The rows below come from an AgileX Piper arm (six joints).
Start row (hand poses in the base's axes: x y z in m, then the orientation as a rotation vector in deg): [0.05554, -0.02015, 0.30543, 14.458, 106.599, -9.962]
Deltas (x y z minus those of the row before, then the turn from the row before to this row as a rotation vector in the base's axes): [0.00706, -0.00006, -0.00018, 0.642, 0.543, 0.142]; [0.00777, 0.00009, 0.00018, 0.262, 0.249, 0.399]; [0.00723, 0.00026, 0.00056, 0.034, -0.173, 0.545]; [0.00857, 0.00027, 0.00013, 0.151, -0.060, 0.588]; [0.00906, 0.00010, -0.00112, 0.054, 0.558, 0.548]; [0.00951, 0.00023, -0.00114, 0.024, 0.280, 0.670]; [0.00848, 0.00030, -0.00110, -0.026, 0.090, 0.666]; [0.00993, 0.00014, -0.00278, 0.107, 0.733, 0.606]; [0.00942, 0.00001, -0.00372, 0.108, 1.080, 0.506]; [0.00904, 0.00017, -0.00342, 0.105, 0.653, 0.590]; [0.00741, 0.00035, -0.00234, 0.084, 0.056, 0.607]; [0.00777, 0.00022, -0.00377, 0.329, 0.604, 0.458]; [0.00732, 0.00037, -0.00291, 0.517, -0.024, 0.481]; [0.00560, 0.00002, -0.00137, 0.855, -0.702, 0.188]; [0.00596, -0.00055, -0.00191, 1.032, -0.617, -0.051]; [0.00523, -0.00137, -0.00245, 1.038, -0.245, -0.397]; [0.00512, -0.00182, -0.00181, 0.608, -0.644, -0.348]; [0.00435, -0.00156, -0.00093, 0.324, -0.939, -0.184]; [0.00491, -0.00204, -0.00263, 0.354, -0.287, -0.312]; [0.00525, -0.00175, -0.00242, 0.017, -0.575, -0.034]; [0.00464, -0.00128, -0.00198, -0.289, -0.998, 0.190]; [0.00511, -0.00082, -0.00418, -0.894, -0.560, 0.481]
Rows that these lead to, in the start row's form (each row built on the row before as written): [0.06260, -0.02021, 0.30525, 14.744, 107.233, -9.353]; [0.07037, -0.02012, 0.30543, 14.539, 107.552, -8.875]; [0.07760, -0.01986, 0.30599, 14.055, 107.439, -8.446]; [0.08617, -0.01959, 0.30612, 13.607, 107.453, -7.895]; [0.09523, -0.01949, 0.30500, 13.111, 108.065, -7.549]; [0.10474, -0.01926, 0.30386, 12.485, 108.406, -7.109]; [0.11322, -0.01896, 0.30276, 11.833, 108.550, -6.694]; [0.12315, -0.01882, 0.29998, 11.312, 109.339, -6.272]; [0.13257, -0.01881, 0.29626, 10.876, 110.463, -5.954]; [0.14161, -0.01864, 0.29284, 10.363, 111.167, -5.533]; [0.14902, -0.01829, 0.29050, 9.828, 111.273, -5.056]; [0.15679, -0.01807, 0.28673, 9.591, 111.931, -4.494]; [0.16411, -0.01770, 0.28382, 9.461, 111.974, -3.671]; [0.16971, -0.01768, 0.28245, 9.842, 111.337, -2.649]; [0.17567, -0.01823, 0.28054, 10.570, 110.769, -1.624]; [0.18090, -0.01960, 0.27809, 11.641, 110.534, -0.861]; [0.18602, -0.02142, 0.27628, 12.364, 109.882, -0.440]; [0.19037, -0.02298, 0.27535, 12.726, 108.940, -0.151]; [0.19528, -0.02502, 0.27272, 13.252, 108.633, 0.007]; [0.20053, -0.02677, 0.27030, 13.273, 108.057, 0.067]; [0.20517, -0.02805, 0.26832, 12.858, 107.074, 0.039]; [0.21028, -0.02887, 0.26414, 11.772, 106.535, -0.403]
